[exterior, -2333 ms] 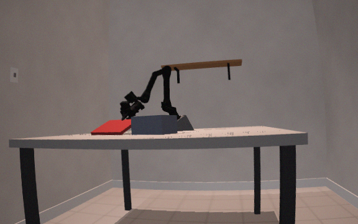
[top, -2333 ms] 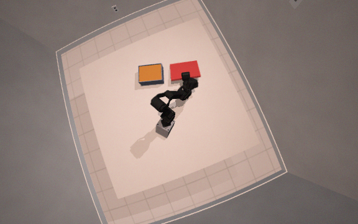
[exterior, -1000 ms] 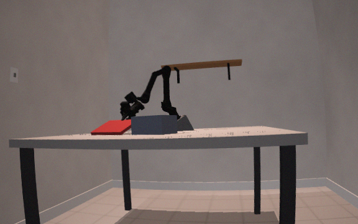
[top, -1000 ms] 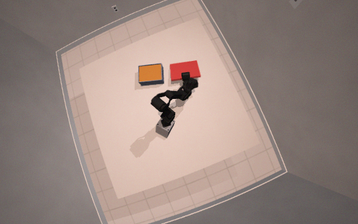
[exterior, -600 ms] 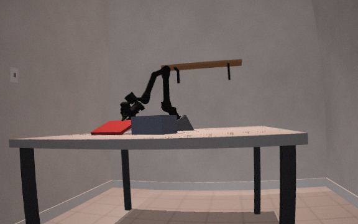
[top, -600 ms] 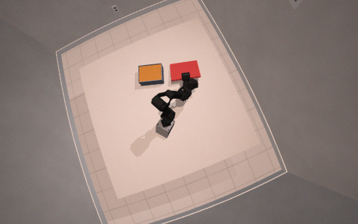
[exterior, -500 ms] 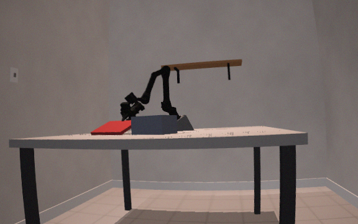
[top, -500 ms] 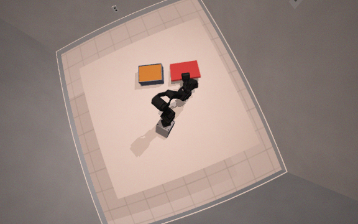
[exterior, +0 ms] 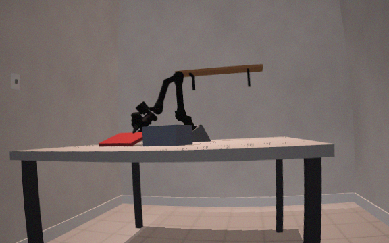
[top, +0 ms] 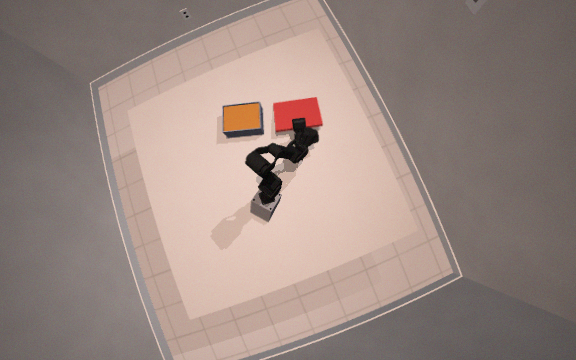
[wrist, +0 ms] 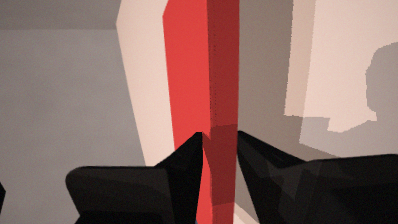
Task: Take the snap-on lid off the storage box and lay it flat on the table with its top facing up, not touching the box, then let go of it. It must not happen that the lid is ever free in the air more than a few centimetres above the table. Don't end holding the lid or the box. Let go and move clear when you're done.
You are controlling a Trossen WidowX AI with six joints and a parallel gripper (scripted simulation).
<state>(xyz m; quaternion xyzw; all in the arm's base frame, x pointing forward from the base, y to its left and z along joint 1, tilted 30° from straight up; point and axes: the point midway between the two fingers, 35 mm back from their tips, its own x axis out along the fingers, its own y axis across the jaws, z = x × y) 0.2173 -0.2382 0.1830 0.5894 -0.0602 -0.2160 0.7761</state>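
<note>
My gripper is now 10 cm short of the red lid, 4 cm to the left of it and 4 cm above it. Round my hand: storage box 20 cm ahead, 23 cm to the left, 3 cm below.
</note>
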